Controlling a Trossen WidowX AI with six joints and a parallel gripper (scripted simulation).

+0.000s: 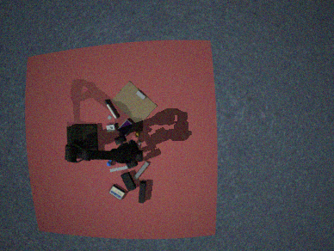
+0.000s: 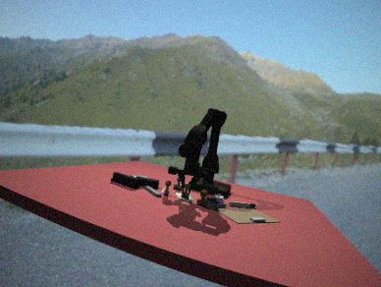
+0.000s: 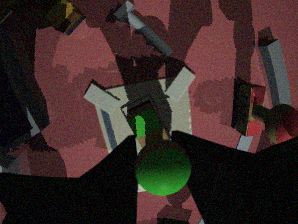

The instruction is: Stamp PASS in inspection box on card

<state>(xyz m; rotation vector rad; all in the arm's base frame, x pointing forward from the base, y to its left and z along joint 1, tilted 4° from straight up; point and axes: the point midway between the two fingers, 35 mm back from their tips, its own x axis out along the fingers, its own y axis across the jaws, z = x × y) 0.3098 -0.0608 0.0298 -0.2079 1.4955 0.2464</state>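
Right now the green-knobbed PASS stamp is right at my gripper tip. Round my gripper tip: white inspection card 20 mm behind, 20 mm below; yellow-knobbed stamp 70 mm ahead, 80 mm to the left; red-knobbed stamp 30 mm ahead, 80 mm to the right.
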